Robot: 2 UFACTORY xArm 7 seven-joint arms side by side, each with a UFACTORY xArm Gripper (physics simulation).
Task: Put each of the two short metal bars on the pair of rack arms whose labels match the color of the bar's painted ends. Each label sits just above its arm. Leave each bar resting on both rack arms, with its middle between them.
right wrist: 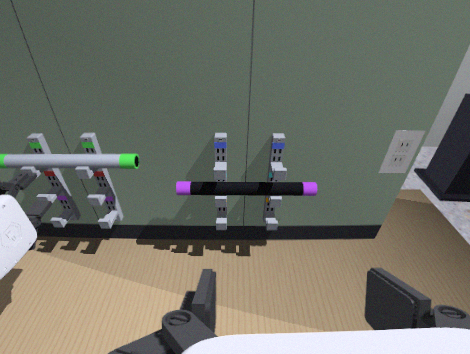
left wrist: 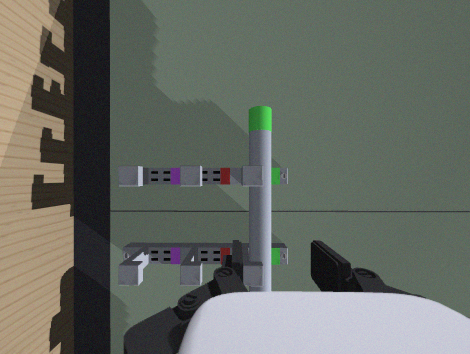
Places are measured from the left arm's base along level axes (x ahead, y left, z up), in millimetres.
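Pixels of known places: left gripper, fingertip midpoint: (right wrist: 37,188) (left wrist: 275,257); right gripper, fingertip midpoint: (right wrist: 291,294).
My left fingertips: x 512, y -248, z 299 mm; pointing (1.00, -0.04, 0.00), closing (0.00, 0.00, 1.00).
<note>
Behind a point stands the place of what it marks.
A grey bar with green ends (left wrist: 260,200) {x 591, y -214, z 297 mm} (right wrist: 65,161) {x 591, y -265, z 306 mm} lies across the top arms of the left rack (left wrist: 284,176) (right wrist: 89,136), just below the green labels, its middle roughly between them. My left gripper (left wrist: 275,257) {x 512, y -248, z 299 mm} is open, its fingers apart on either side of the bar's line in the left wrist view. A black bar with purple ends (right wrist: 245,188) {x 583, y -636, z 233 mm} rests across the middle pair of arms of the right rack (right wrist: 221,135) {x 620, y -586, z 343 mm}. The purple labels (left wrist: 175,176) (right wrist: 109,199) are on the left rack, above its lowest arms. My right gripper (right wrist: 291,294) {x 228, y -624, z 445 mm} is open and empty, below the black bar in view.
The left rack also has red labels (left wrist: 225,176) (right wrist: 99,174). The right rack has blue labels (right wrist: 220,145) {x 613, y -584, z 324 mm} at the top, with teal and orange ones partly hidden. Both racks are on a green wall (left wrist: 350,100) {x 655, y -64, z 449 mm} (right wrist: 325,75) {x 626, y -780, z 463 mm} above a wooden floor. A wall outlet (right wrist: 401,151) {x 617, y -996, z 304 mm} is at the right.
</note>
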